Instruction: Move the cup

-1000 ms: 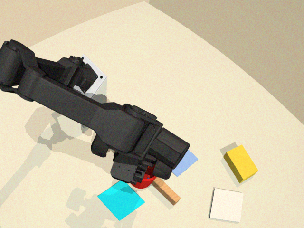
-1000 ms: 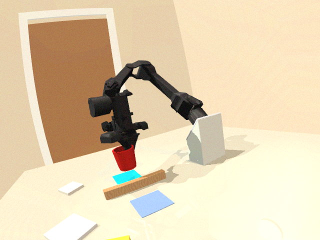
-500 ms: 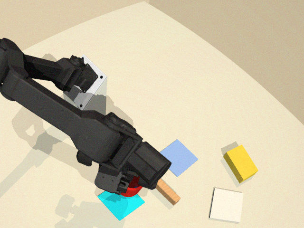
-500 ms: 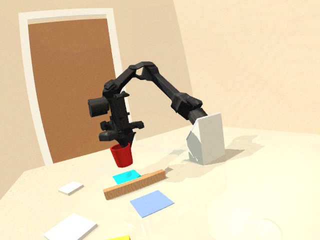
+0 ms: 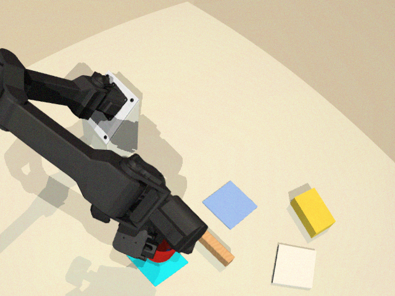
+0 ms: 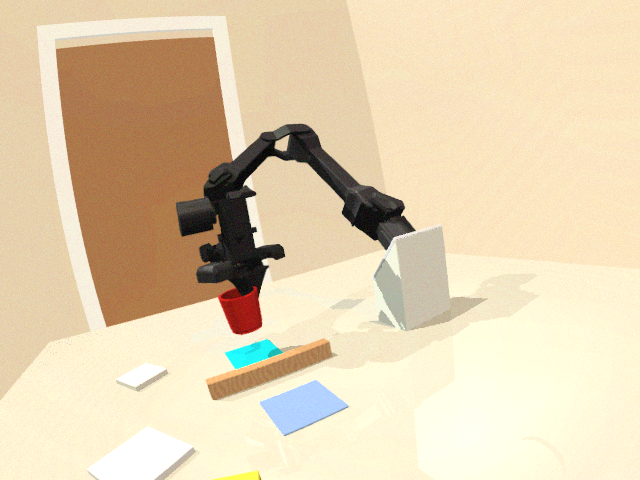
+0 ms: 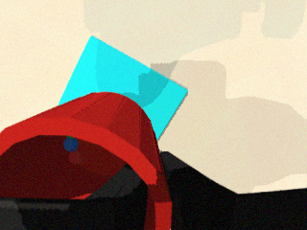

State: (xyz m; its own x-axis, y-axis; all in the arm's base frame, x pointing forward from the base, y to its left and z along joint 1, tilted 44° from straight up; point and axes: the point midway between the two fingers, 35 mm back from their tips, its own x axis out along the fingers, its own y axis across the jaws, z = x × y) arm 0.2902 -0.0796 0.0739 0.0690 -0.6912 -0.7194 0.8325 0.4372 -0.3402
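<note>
Right now my gripper tip is 3 cm short of the cyan pad, 2 cm to the right of it and 10 cm above it. Round my gripper tip: wooden bar: 2 cm ahead, 13 cm to the left, 8 cm below; red cup: 3 cm ahead, 2 cm to the left; light blue pad: 1 cm ahead, 24 cm to the left, 10 cm below.
</note>
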